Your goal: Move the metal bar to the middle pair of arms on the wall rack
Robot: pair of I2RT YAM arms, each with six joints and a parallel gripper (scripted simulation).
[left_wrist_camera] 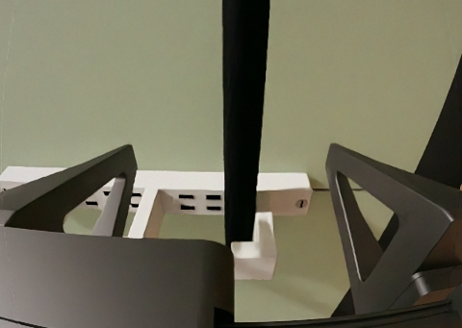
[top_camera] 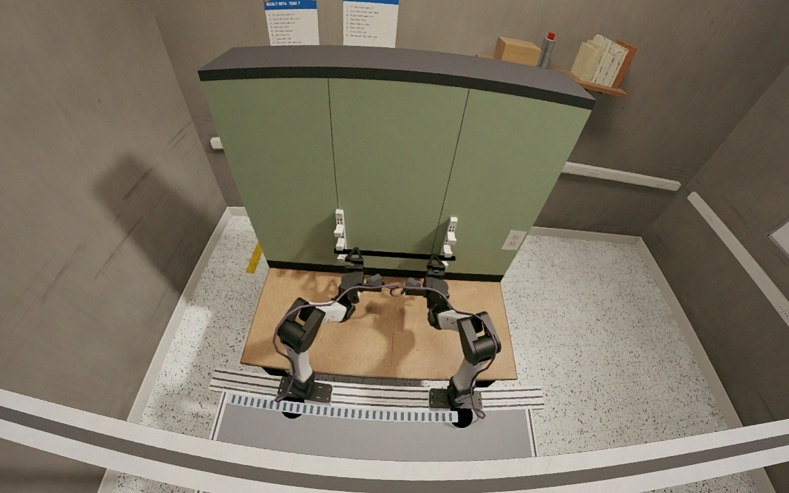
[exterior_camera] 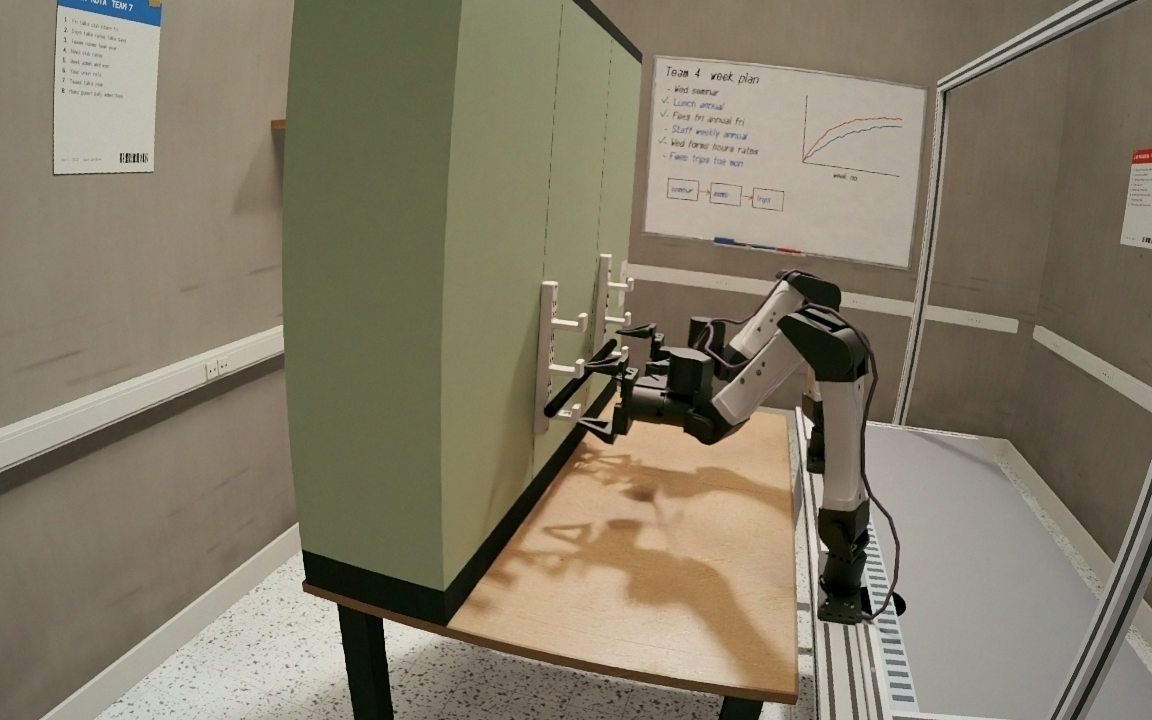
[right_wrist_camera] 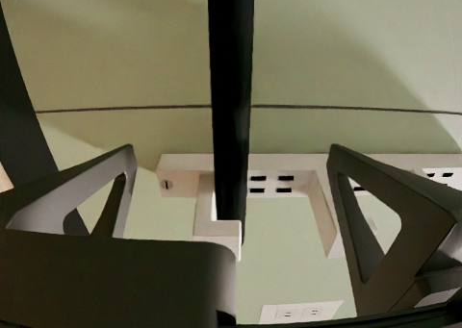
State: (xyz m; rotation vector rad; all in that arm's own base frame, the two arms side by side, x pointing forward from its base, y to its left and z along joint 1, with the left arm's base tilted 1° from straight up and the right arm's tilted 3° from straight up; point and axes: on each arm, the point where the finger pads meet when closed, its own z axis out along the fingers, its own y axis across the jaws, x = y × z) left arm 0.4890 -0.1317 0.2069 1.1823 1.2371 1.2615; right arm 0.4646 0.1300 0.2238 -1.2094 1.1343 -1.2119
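Right now the black metal bar is 15 cm to the left of my right hand and 3 cm ahead of it. Also, from my right hand: wall socket: 32 cm to the right, 10 cm above, 6 cm ahead; black base strip: 18 cm to the left, 17 cm below, 6 cm ahead; green wall panel: 25 cm above, 18 cm to the left, 17 cm ahead.
Now: the black metal bar 150 mm to the right of my left hand, 30 mm ahead of it and 10 mm below it. From my left hand the other things lie so: wall socket (620 mm to the right, 90 mm above, 60 mm ahead); then black base strip (180 mm below, 120 mm to the right, 60 mm ahead); then green wall panel (240 mm above, 170 mm ahead, 110 mm to the right).
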